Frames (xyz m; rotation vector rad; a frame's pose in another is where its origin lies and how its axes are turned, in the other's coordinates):
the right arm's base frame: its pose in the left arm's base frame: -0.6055 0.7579 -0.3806 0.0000 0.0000 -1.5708
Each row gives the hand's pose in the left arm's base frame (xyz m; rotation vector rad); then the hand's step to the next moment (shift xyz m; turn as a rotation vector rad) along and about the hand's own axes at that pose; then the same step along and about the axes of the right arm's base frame.
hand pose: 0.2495 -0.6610 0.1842 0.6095 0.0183 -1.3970
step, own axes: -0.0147 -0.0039 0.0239 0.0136 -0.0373 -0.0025
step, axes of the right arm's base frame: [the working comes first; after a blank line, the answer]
step, axes of the left arm's base frame: -0.0146 0.0034 0.0240 -0.0308 -0.0131 -0.0215

-0.0034 -0.0146 0.0240 0.0131 -0.0308 -0.0215
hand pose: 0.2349 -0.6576 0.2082 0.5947 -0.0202 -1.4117
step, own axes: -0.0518 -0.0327 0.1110 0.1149 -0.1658 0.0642
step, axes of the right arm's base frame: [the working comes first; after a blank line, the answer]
step, axes of the left arm's base frame: -0.0791 0.0049 0.0990 -0.1537 -0.1370 -0.0494

-0.0049 -0.0791 0.0990 0.1370 -0.1537 -0.0494
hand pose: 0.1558 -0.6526 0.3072 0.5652 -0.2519 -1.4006
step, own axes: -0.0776 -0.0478 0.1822 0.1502 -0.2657 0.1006
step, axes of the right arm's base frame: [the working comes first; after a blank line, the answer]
step, axes of the left arm's base frame: -0.1432 0.0314 0.1415 -0.2509 -0.1860 -0.0756

-0.0314 -0.1432 0.1415 0.1860 -0.2509 -0.0756
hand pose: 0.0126 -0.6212 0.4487 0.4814 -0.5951 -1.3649
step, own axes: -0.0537 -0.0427 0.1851 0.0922 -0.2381 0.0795
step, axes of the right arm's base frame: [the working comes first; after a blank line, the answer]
step, axes of the left arm's base frame: -0.1574 0.0508 0.1078 -0.2222 -0.1250 -0.0807

-0.0508 -0.1574 0.1078 0.1250 -0.2222 -0.0807
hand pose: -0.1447 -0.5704 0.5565 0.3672 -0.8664 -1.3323
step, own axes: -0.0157 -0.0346 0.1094 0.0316 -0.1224 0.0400
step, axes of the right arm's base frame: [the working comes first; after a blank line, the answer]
step, axes of the left arm's base frame: -0.1031 0.0323 0.0418 -0.1135 -0.0496 -0.0473

-0.0323 -0.1031 0.0418 0.0496 -0.1135 -0.0473
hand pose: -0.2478 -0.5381 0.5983 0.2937 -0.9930 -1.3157
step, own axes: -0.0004 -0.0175 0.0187 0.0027 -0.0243 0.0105
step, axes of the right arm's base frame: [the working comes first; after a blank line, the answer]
step, axes of the left arm's base frame: -0.0255 0.0017 -0.0014 -0.0242 -0.0058 -0.0095

-0.0017 -0.0255 -0.0014 0.0058 -0.0242 -0.0095
